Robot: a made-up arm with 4 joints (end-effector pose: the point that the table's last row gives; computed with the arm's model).
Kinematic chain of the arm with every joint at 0, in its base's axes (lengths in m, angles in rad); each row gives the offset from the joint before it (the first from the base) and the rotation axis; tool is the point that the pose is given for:
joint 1: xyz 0 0 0.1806 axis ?
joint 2: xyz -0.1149 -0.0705 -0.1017 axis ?
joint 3: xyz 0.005 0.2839 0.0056 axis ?
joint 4: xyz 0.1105 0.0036 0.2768 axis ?
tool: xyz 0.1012 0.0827 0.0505
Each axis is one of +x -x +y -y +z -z.
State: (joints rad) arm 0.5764 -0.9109 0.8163 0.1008
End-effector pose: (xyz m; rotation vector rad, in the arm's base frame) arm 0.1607 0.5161 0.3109 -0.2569 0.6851 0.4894
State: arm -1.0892 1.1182 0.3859 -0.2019
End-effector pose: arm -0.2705 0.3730 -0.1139 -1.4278 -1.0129 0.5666
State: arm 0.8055 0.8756 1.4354 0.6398
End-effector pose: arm 0.0117 0.2918 0.6477 -0.4644 -0.5873 -1.4117
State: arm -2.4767 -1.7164 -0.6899 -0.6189
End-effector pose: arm 0.2003 -0.2675 0.3514 -1.1221 0.3359 -1.3698
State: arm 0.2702 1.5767 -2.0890 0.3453
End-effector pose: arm -0.0008 -0.1276 0.2881 1.8472 -0.8172 1.3016
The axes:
joint 1: +x
joint 2: -y
joint 3: -x
joint 4: -z

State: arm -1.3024 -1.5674 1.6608 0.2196
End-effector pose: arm -0.1999 -0.1808 -0.4227 -2.3299 1.8376 0.3541
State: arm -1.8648 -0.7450 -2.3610 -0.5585
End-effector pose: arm -0.0922 -0.2650 0.3731 0.3415 -0.4947 -0.1032
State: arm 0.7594 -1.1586 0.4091 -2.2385
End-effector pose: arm 0.1489 0.2519 0.4568 1.4126 0.2026 2.5996
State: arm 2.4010 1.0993 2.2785 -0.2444
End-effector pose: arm 0.2310 -0.2482 0.4896 0.1995 0.7354 -0.5582
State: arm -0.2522 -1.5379 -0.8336 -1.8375
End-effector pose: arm 0.1697 -0.0016 0.0763 1.3309 0.4395 0.7325
